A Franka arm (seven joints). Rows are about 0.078 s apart.
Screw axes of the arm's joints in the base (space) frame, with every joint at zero. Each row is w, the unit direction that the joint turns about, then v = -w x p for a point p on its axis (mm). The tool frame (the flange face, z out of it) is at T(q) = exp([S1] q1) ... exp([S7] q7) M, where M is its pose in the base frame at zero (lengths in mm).
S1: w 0 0 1 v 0.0 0.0 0.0
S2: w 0 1 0 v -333.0 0.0 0.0
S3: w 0 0 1 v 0.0 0.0 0.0
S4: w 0 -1 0 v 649.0 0.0 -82.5
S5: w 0 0 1 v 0.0 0.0 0.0
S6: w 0 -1 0 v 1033.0 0.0 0.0
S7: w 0 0 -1 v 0.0 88.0 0.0
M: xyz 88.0 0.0 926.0 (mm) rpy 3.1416 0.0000 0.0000 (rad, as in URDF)
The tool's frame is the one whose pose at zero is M.
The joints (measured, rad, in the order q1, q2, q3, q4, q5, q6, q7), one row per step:
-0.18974 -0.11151 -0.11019 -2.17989 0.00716 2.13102 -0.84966
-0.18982 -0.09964 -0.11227 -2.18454 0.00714 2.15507 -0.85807
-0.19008 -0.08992 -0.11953 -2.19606 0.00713 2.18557 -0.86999
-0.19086 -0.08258 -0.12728 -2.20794 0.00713 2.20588 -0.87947
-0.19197 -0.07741 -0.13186 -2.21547 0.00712 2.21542 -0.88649
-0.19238 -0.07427 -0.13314 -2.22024 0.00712 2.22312 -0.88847
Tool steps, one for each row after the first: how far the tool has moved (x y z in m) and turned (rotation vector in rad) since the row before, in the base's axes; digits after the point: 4 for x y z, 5 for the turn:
0.0023 -0.0018 -0.0060 -0.00395 -0.00686 0.00587
0.0003 -0.0041 -0.0076 -0.00421 -0.00857 0.00401
-0.0014 -0.0042 -0.0074 -0.00139 -0.00083 0.00073
-0.0013 -0.0027 -0.0053 0.00011 0.00318 0.00125
-0.0004 -0.0008 -0.0031 -0.00042 0.00032 0.00021

